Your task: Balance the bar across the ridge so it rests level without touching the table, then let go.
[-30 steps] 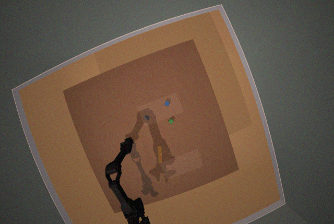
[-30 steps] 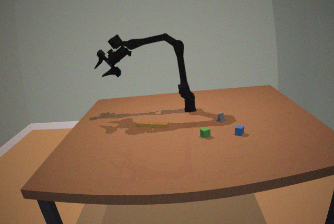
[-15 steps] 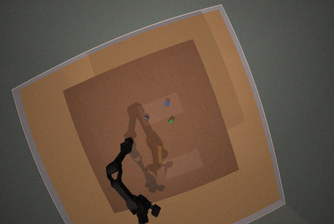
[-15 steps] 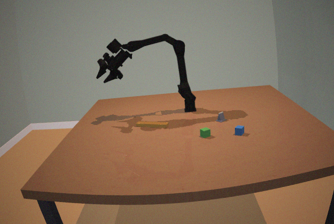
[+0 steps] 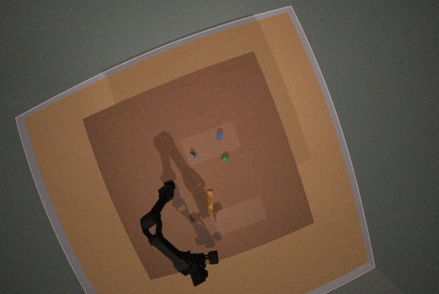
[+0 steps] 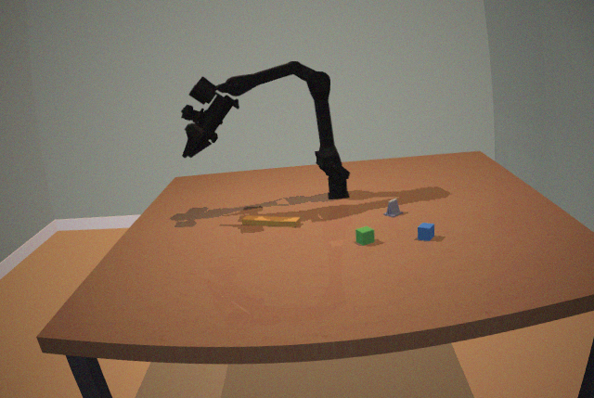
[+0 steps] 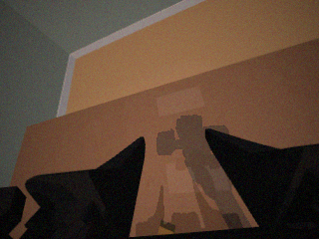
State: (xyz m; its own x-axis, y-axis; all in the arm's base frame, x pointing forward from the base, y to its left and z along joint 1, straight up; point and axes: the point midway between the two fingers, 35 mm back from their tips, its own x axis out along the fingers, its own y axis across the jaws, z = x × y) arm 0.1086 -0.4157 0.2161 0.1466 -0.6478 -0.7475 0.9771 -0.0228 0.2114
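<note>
My gripper tip is 10 cm short of the yellow bar, 24 cm to the right of it and 18 cm above it. The rest, counted from my gripper tip: blue cube 31 cm ahead, 63 cm to the left, 17 cm below; green cube 29 cm ahead, 48 cm to the left, 17 cm below.
</note>
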